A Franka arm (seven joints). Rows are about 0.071 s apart.
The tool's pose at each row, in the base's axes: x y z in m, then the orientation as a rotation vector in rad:
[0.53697 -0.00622 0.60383 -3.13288 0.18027 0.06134]
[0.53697 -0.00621 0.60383 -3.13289 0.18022 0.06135]
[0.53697 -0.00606 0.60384 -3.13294 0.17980 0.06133]
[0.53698 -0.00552 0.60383 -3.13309 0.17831 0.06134]
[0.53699 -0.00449 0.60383 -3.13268 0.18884 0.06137]
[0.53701 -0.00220 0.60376 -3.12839 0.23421 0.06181]
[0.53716 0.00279 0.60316 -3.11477 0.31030 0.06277]
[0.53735 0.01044 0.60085 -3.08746 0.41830 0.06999]
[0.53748 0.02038 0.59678 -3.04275 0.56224 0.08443]
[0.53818 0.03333 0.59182 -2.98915 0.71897 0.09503]
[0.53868 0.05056 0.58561 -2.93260 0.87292 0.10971]
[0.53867 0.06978 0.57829 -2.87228 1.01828 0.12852]
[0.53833 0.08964 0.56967 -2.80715 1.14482 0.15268]
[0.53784 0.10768 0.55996 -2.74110 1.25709 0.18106]
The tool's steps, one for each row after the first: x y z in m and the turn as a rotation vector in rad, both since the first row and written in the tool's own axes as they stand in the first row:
[0.00000 -0.00001 0.00000 -0.00001 -0.00001 -0.00003]
[-0.00002 -0.00016 -0.00001 -0.00004 0.00001 -0.00030]
[-0.00007 -0.00070 0.00000 -0.00012 0.00001 -0.00125]
[-0.00018 -0.00172 0.00001 -0.00020 0.00000 0.00546]
[-0.00042 -0.00400 0.00009 0.00156 -0.00036 0.03447]
[-0.00082 -0.00897 0.00071 0.00941 -0.00147 0.08345]
[-0.00142 -0.01659 0.00305 0.02488 -0.00717 0.15387]
[-0.00227 -0.02648 0.00716 0.04730 -0.01819 0.24947]
[-0.00286 -0.03942 0.01216 0.06871 -0.02692 0.35556]
[-0.00410 -0.05659 0.01843 0.08470 -0.03817 0.46157]
[-0.00602 -0.07568 0.02585 0.09803 -0.05225 0.56377]
[-0.00830 -0.09536 0.03458 0.11425 -0.07047 0.65603]
[-0.01047 -0.11322 0.04439 0.13005 -0.09191 0.74054]

